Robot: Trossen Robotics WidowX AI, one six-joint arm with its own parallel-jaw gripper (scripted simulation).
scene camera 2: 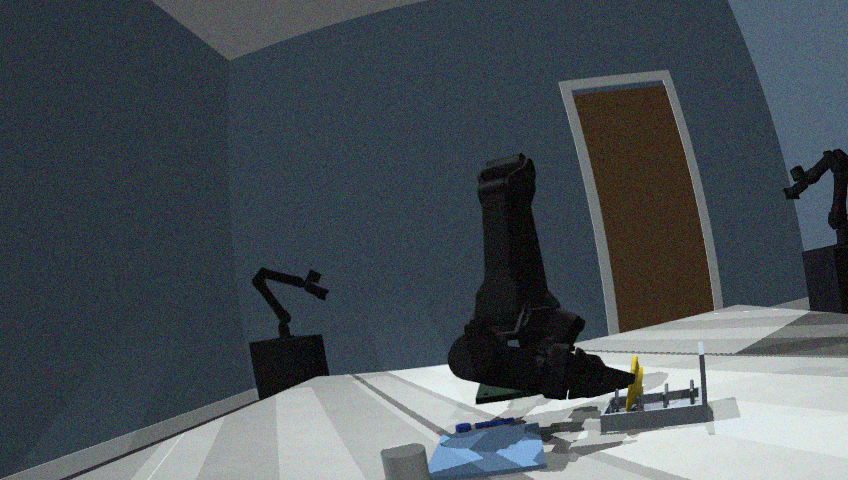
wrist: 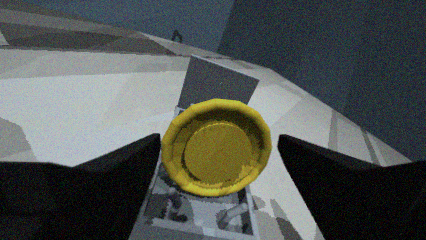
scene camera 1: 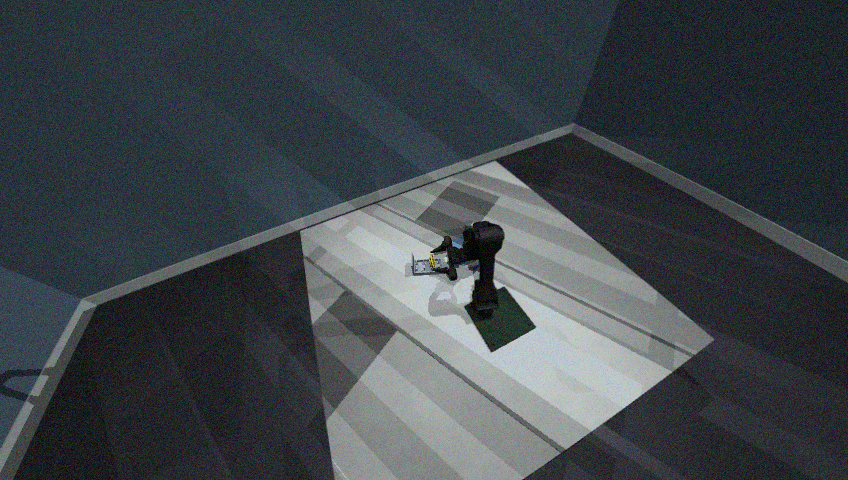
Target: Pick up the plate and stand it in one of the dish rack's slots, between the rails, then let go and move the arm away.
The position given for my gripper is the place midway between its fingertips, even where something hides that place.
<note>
My gripper (scene camera 2: 637, 379) is open, with nothing in its grasp. Also in view: a yellow plate (wrist: 213, 148).
My gripper also shows in the wrist view (wrist: 220, 140).
</note>
